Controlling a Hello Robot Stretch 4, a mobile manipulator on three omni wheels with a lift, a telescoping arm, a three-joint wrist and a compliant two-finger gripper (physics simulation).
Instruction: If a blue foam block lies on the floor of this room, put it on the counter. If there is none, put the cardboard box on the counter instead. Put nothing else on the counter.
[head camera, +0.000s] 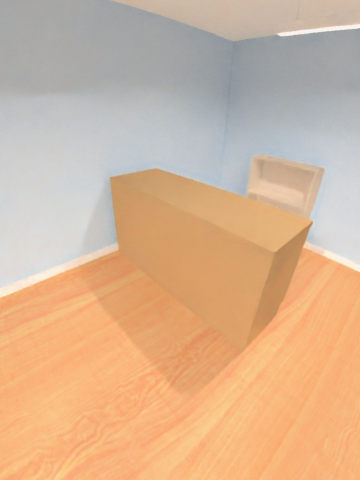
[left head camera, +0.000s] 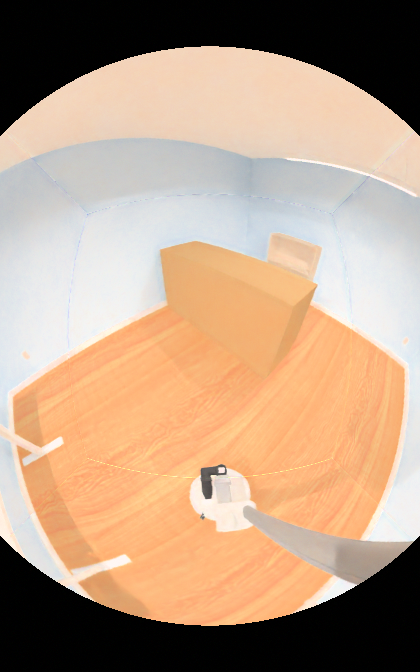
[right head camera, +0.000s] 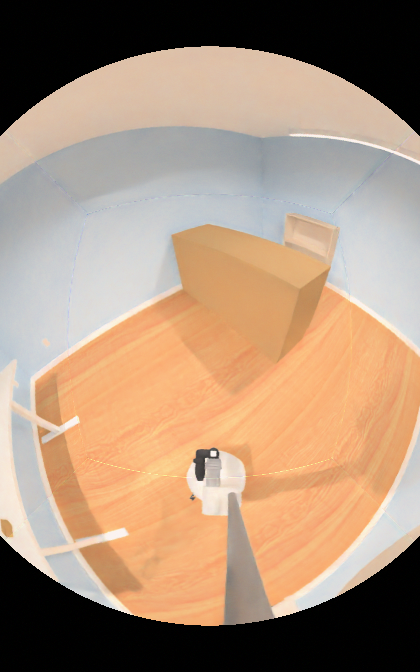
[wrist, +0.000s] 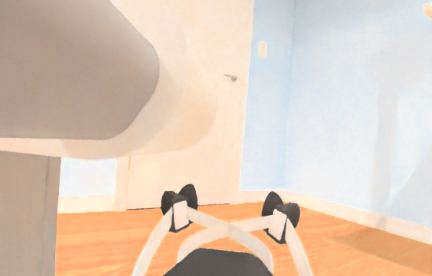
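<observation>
The counter (head camera: 185, 250) (left head camera: 225, 305) (right head camera: 240, 295) is a long, tan, block-shaped unit with a bare-looking flat top. It stands at an angle out from the blue wall, ahead of me. My gripper (wrist: 229, 203) is open and empty in the wrist view, its two dark fingertips wide apart, with floor and a door behind them. A blue foam block does not show in these views, and I cannot make out a cardboard box. The floor behind the counter is hidden.
A pale shelf unit (head camera: 316, 190) (left head camera: 315, 265) (right head camera: 332, 245) stands behind the counter's right part. At the left edge is a pale table (right head camera: 6, 450) with white feet, and a small brown thing (right head camera: 6, 528) shows on it. A door (wrist: 200, 172) is in the wrist view.
</observation>
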